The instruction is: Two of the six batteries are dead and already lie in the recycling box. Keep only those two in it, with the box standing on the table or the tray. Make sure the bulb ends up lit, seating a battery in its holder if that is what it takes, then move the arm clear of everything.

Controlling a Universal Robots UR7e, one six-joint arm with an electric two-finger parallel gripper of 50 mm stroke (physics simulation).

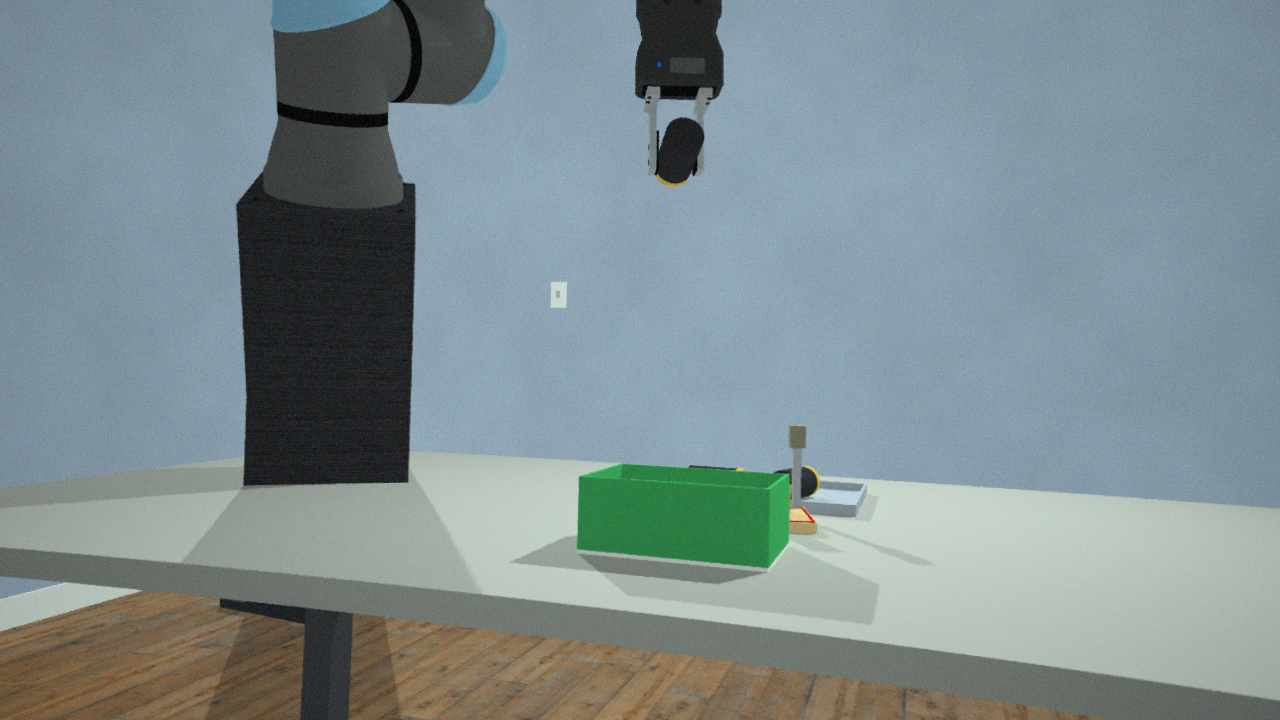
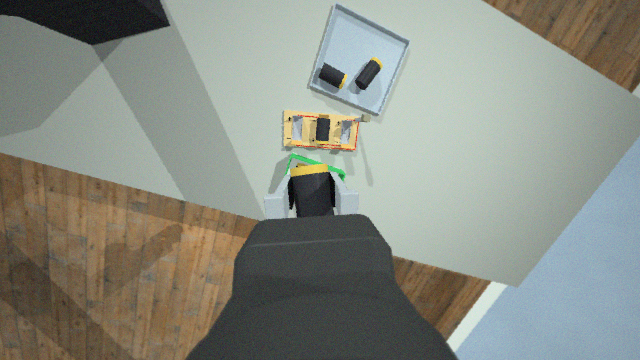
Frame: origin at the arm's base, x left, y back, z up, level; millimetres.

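Seen in the pictures: gripper, fingertip midpoint: [image 1: 675,172] [image 2: 311,183]; arm's base, link origin: [image 1: 335,192].
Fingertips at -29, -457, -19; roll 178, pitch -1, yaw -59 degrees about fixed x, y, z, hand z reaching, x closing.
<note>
Offsets run from my fingertips to a thing's top centre, as dx, dy, dz. Level surfaces: height alone.
My gripper [image 1: 677,156] [image 2: 311,183] is shut on a black battery @(-9, -6, +40) [image 1: 681,147] [image 2: 313,192] with a yellow end, held high above the table. The green recycling box @(-67, -49, -264) [image 1: 675,519] [image 2: 317,161] stands on the table; its inside is mostly hidden by the gripper and held battery. The tan holder board [image 2: 287,135] [image 1: 803,528] has three bays; a battery @(+61, -11, -278) [image 2: 323,129] sits in the middle one, and the two outer bays are empty. The bulb @(+132, -78, -232) [image 1: 797,437] [image 2: 366,118] on its post looks dull, not lit. Two batteries @(+186, +30, -287) [image 2: 333,75] @(+234, -44, -287) [image 2: 368,74] lie in the grey tray @(+247, -14, -312) [image 2: 395,77] [image 1: 859,499].
The arm's black pedestal [image 1: 326,340] [image 2: 100,17] stands on the table @(dz -324) [image 1: 1029,573] [image 2: 465,150] at the left. The board lies between the green box and the tray. The bulb's post rises from the board's end nearest the tray's corner.
</note>
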